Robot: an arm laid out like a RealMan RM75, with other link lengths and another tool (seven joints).
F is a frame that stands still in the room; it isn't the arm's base.
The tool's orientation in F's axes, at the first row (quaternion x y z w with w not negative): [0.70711 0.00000 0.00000 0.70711]
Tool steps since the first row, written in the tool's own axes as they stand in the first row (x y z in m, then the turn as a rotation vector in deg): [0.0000 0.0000 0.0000 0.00 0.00 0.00]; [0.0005 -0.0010 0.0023 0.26 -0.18 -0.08]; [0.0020 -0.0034 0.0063 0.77 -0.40 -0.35]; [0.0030 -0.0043 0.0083 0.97 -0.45 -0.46]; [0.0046 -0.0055 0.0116 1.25 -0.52 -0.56]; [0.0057 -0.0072 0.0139 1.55 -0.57 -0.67]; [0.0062 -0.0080 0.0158 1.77 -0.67 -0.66]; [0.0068 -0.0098 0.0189 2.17 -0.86 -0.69]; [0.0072 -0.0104 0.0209 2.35 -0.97 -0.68]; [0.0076 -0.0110 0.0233 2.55 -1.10 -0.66]
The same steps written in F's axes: [0.0000 0.0000 0.0000 0.00 0.00 0.00]; [0.0005 -0.0023 -0.0010 0.26 0.08 -0.18]; [0.0020 -0.0063 -0.0034 0.77 0.35 -0.40]; [0.0030 -0.0083 -0.0043 0.97 0.46 -0.45]; [0.0046 -0.0116 -0.0055 1.25 0.56 -0.52]; [0.0057 -0.0139 -0.0072 1.55 0.67 -0.57]; [0.0062 -0.0158 -0.0080 1.77 0.66 -0.67]; [0.0068 -0.0189 -0.0098 2.17 0.69 -0.86]; [0.0072 -0.0209 -0.0104 2.35 0.68 -0.97]; [0.0076 -0.0233 -0.0110 2.55 0.66 -1.10]
